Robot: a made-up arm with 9 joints. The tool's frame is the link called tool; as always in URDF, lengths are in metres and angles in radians. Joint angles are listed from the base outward.
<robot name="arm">
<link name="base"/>
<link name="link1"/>
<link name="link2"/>
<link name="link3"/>
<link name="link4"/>
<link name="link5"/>
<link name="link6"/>
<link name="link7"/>
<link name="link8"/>
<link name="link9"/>
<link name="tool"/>
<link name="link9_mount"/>
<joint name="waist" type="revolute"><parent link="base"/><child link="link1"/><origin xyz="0 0 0.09" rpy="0 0 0"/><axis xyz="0 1 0"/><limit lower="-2.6" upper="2.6"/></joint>
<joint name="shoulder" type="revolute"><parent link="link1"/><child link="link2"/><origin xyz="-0.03 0.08 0.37" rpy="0 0 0"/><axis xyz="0 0 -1"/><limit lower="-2.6" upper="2.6"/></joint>
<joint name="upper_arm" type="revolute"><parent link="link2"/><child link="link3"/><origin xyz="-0.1 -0.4 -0.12" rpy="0 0 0"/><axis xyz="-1 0 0"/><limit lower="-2.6" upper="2.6"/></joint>
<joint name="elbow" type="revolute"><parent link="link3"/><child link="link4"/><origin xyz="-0.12 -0.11 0.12" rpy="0 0 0"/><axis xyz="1 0 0"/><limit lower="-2.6" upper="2.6"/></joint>
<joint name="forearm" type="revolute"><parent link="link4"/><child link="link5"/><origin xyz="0.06 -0.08 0.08" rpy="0 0 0"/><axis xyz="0 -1 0"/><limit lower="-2.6" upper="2.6"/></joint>
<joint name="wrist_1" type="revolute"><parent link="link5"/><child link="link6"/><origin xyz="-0.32 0.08 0.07" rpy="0 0 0"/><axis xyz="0 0 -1"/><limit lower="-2.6" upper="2.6"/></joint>
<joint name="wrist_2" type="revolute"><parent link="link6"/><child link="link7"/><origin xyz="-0.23 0.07 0.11" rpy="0 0 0"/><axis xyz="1 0 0"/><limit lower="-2.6" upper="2.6"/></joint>
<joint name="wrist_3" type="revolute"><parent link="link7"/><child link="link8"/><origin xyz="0 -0.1 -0.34" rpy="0 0 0"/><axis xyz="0 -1 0"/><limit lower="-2.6" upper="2.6"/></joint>
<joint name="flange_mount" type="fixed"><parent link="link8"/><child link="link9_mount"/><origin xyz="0.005 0.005 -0.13" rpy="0 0 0"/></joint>
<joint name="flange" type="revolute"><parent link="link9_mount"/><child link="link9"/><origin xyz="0.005 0.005 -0.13" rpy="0 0 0"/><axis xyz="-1 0 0"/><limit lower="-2.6" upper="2.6"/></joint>
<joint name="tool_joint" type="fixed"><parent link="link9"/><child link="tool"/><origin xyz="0.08 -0.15 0.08" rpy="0 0 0"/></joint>
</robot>
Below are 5 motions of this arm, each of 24 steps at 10 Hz.
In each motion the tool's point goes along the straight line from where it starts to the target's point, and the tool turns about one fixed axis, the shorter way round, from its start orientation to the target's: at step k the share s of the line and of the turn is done. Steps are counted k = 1, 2, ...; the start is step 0. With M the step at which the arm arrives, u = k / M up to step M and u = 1 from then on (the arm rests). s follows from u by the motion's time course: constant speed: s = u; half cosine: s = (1 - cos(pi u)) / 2; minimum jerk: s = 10 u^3 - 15 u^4 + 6 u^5.
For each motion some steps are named. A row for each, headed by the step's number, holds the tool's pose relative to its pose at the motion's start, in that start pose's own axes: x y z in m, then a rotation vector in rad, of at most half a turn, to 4 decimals.
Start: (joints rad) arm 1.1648 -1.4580 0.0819 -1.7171 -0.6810 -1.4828 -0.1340 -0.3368 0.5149
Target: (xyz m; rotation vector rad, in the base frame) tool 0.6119 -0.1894 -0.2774 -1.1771 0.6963 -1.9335
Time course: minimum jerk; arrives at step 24
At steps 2, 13, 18, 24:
2: 0.0010 -0.0014 -0.0002 -0.0064 -0.0090 0.0027
13: 0.1093 -0.1626 -0.0197 -0.7266 -1.0164 0.3059
18: 0.1696 -0.2523 -0.0306 -1.1274 -1.5771 0.4746
24: 0.1892 -0.2815 -0.0342 -1.2576 -1.7592 0.5294

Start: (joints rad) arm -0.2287 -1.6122 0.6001 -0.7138 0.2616 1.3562 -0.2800 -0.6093 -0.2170
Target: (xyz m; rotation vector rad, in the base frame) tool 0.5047 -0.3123 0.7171 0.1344 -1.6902 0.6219
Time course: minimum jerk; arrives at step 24
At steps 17, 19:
17: 0.2031 0.2856 0.2678 0.1597 -0.6321 0.2529
19: 0.2241 0.3151 0.2956 0.1762 -0.6975 0.2791

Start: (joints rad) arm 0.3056 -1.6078 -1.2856 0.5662 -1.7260 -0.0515 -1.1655 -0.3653 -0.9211
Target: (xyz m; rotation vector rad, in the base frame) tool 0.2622 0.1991 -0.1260 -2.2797 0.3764 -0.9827
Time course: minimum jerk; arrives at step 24
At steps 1, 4, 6, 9, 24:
1: 0.0004 0.0003 0.0002 -0.0009 -0.0009 0.0012
4: 0.0194 0.0149 0.0127 -0.0469 -0.0455 0.0612
6: 0.0565 0.0434 0.0372 -0.1369 -0.1326 0.1786
9: 0.1502 0.1155 0.0988 -0.3640 -0.3525 0.4748
24: 0.5459 0.4196 0.3590 -1.3225 -1.2808 1.7251

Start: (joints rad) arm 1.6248 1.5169 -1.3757 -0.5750 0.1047 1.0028 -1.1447 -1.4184 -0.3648
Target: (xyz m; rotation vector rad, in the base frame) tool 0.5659 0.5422 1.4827 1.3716 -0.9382 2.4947
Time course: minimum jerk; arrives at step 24
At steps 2, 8, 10, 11, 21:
2: -0.0019 -0.0003 0.0046 0.0011 -0.0055 0.0010
8: -0.0791 -0.0129 0.1890 0.0472 -0.2260 0.0393
10: -0.1307 -0.0214 0.3121 0.0780 -0.3733 0.0649
11: -0.1592 -0.0260 0.3802 0.0951 -0.4547 0.0790
21: -0.3709 -0.0607 0.8860 0.2215 -1.0597 0.1842

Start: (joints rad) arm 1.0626 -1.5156 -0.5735 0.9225 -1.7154 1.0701 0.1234 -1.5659 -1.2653
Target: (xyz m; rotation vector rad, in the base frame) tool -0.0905 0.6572 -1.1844 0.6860 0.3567 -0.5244
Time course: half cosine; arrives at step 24
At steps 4, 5, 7, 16, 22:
4: -0.0712 0.0841 0.0549 -0.1465 0.0877 -0.0600
5: -0.1098 0.1298 0.0846 -0.2260 0.1352 -0.0925
7: -0.2080 0.2457 0.1602 -0.4278 0.2560 -0.1751
16: -0.7973 0.9421 0.6143 -1.6401 0.9816 -0.6712
22: -1.0450 1.2347 0.8051 -2.1496 1.2865 -0.8797

